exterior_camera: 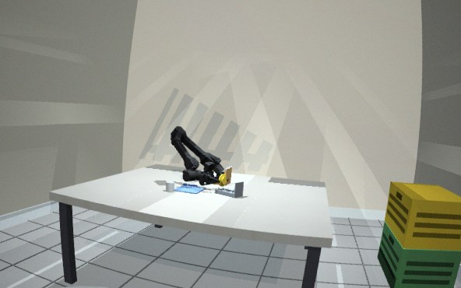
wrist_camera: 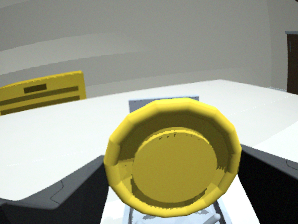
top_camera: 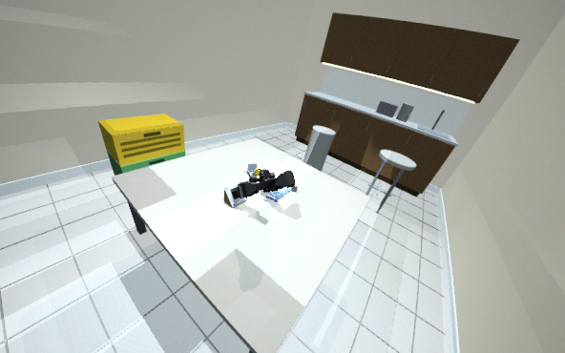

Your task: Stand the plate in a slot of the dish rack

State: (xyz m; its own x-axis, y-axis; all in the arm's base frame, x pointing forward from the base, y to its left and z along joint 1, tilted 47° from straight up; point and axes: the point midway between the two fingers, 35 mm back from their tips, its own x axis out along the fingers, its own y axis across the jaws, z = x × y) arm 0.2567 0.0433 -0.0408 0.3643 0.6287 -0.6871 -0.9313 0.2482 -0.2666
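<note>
Right now the yellow plate is 1 cm to the right of my gripper tip. Round my gripper tip: blue utensil 23 cm to the right, 7 cm below, 7 cm behind; then light blue mat 18 cm to the right, 7 cm below, 3 cm ahead; then grey dish rack 5 cm below, 3 cm to the left, 2 cm ahead.
</note>
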